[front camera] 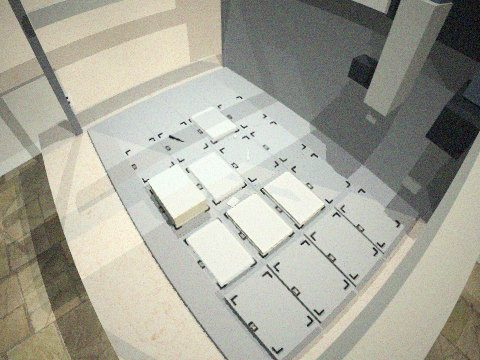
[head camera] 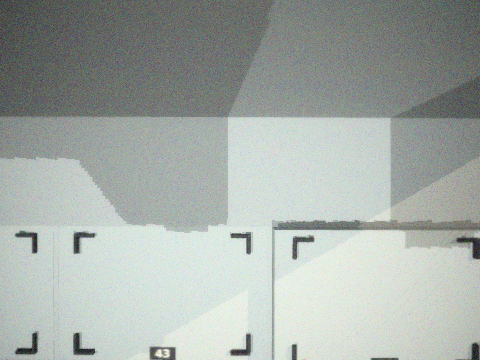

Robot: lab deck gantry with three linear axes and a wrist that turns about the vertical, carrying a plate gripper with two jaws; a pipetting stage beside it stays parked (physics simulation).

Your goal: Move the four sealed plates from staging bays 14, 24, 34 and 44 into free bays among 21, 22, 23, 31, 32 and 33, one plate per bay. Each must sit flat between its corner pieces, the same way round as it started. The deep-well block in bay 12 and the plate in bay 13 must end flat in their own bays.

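Places are measured from the robot's base along level axes (x down, y back, z left), in millimetres.
Pixels of known places: gripper, fingertip midpoint: point(front camera: 416, 177); robot's base, origin of the base link: point(front camera: 127, 152).
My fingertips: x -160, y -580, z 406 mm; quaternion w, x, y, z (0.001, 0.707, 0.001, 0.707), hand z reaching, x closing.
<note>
For each thing: its top centre in the pictures, then the offset to it from my fingertips. "spot": a spot on its surface instead.
- tall cream deep-well block, middle of its top: point(front camera: 175, 189) dx +118, dy +352, dz -363 mm
- pale plate, middle of its top: point(front camera: 219, 249) dx +145, dy +188, dz -363 mm
- dark pen-like tool, middle of its top: point(front camera: 176, 137) dx +152, dy +530, dz -265 mm
- thin white tool, middle of its top: point(front camera: 248, 152) dx +152, dy +362, dz -143 mm
- small white block, middle of its top: point(front camera: 233, 201) dx +158, dy +269, dz -264 mm
- Bay 43's label, surface spot: point(head camera: 162, 353) spot: dx +159, dy +188, dz -88 mm
In the front view, four pale plates lie in bays: one point(front camera: 215, 123) in bay 31, one point(front camera: 216, 176) in bay 22, one point(front camera: 260, 223) in bay 23 and one point(front camera: 293, 198) in bay 33. They look flat and parted from one another. The tall cream deep-well block point(front camera: 177, 192) stands upright in bay 12. The pale plate point(front camera: 220, 252) in bay 13 lies flat. Staging bays 14, 24, 34 and 44 hold no plates. The gripper's jaws do not show in either view.
A dark pen-like tool point(front camera: 176, 138) lies in bay 21. A thin white tool point(front camera: 247, 154) lies in bay 32. A small white block point(front camera: 233, 201) lies between bays 22 and 23. A grey column point(front camera: 410, 55) hangs at upper right. Bay 43's label point(head camera: 162, 353) shows in the head view.
</note>
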